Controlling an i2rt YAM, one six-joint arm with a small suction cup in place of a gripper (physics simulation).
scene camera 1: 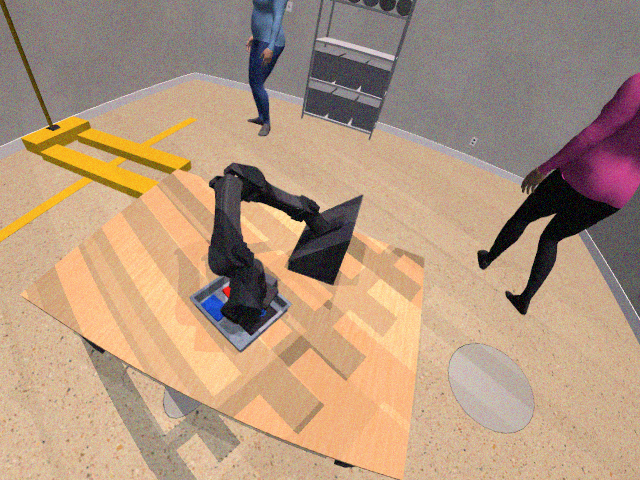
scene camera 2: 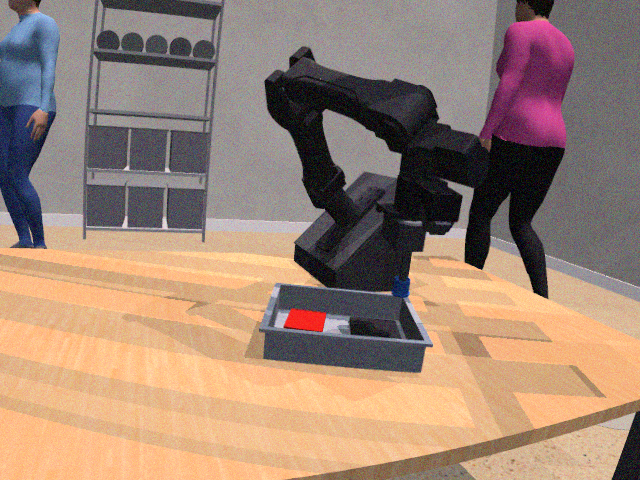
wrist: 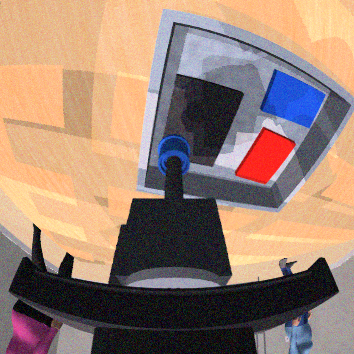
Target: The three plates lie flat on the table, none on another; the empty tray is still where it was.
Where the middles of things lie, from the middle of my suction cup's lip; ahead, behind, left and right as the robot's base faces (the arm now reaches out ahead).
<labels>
The black plate (scene camera 2: 359, 326) lies 2 cm behind my suction cup, 2 cm to the right of it and 9 cm below it. The rest, counted from my suction cup: red plate (scene camera 2: 298, 319) 9 cm behind, 12 cm to the right, 9 cm below; then blue plate (wrist: 288, 97) 16 cm to the right, 9 cm below; then grey tray (scene camera 1: 235, 334) 3 cm behind, 8 cm to the right, 7 cm below.
</labels>
